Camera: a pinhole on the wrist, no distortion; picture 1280 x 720 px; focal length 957.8 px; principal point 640.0 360.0 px. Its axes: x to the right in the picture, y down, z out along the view. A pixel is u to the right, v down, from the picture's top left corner.
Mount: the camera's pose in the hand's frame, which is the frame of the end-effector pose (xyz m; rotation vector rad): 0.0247 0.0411 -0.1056 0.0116 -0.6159 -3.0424
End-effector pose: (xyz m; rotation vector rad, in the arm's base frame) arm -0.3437 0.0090 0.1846 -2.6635 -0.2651 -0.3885
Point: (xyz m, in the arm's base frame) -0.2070 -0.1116 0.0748
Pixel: 375 99
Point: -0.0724 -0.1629 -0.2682
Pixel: 505 137
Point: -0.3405 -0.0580 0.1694
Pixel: 987 469
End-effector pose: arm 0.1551 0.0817 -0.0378 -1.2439 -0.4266 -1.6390
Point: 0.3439 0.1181 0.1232
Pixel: 304 567
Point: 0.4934 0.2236 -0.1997
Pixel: 1180 129
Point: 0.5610 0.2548 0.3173
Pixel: 297 547
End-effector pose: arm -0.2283 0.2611 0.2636 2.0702 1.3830 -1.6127
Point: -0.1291 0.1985 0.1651
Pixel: 478 38
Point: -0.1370 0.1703 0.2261
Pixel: 919 90
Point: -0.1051 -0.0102 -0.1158
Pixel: outside the picture
